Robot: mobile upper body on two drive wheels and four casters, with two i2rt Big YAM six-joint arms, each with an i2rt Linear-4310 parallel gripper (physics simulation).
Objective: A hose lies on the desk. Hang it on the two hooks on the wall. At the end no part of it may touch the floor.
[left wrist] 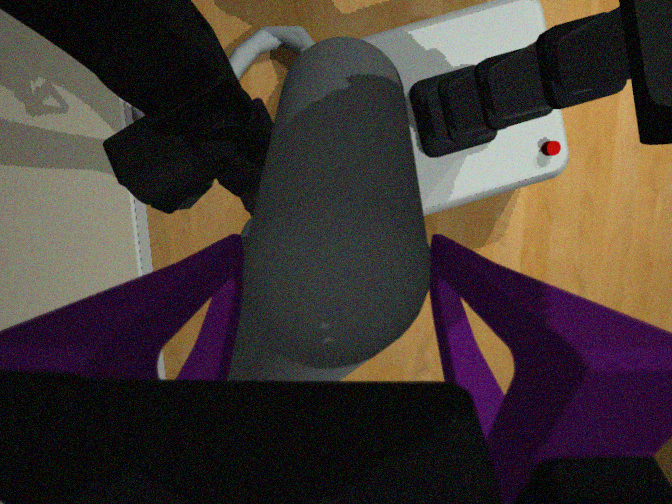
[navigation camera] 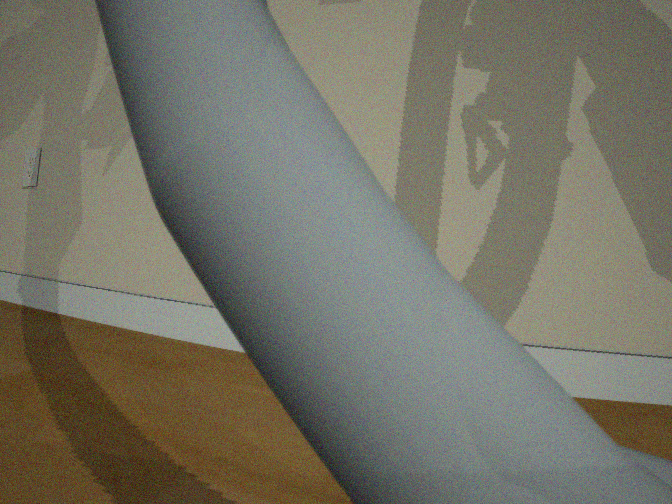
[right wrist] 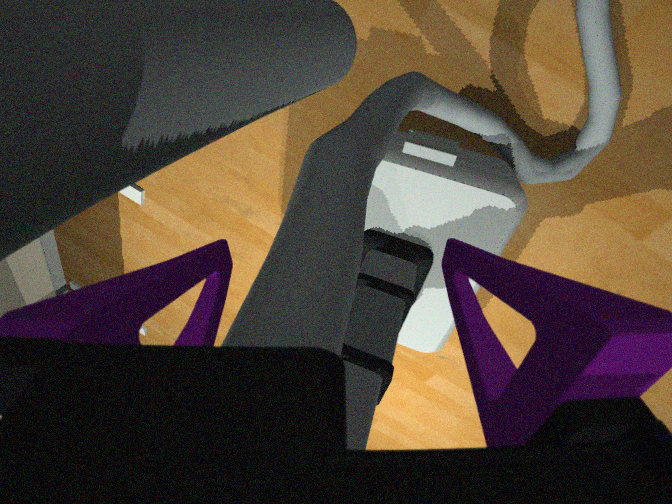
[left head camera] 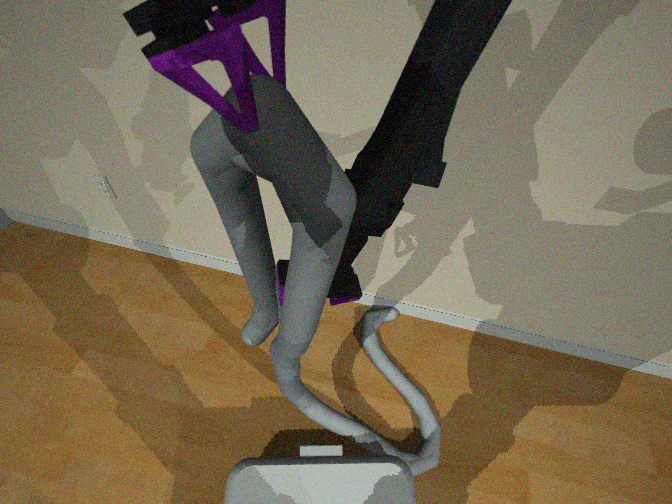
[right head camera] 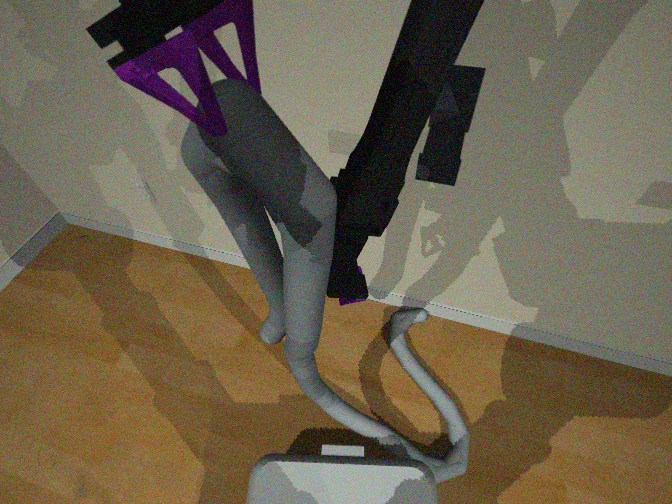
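The grey hose (left head camera: 293, 179) hangs folded over from my left gripper (left head camera: 244, 116), which is shut on its thick upper bend, high in front of the wall; the left wrist view shows the hose (left wrist: 336, 227) between the purple fingers (left wrist: 336, 260). A short end dangles at the left (left head camera: 259, 325). The long part drops to the wooden floor, loops by my base (left head camera: 423, 450) and ends at the baseboard (left head camera: 379, 314). My right gripper (left head camera: 312, 290) is lower and open, its fingers (right wrist: 336, 254) on either side of the hanging hose (right wrist: 314, 244) without clamping it. No hooks are in view.
My grey base (left head camera: 320, 480) sits at the bottom centre, with the hose loop beside it. The beige wall and its baseboard (left head camera: 542, 336) run across behind. A wall outlet (left head camera: 108, 187) is at the left. The hose (navigation camera: 325, 271) fills much of the navigation view.
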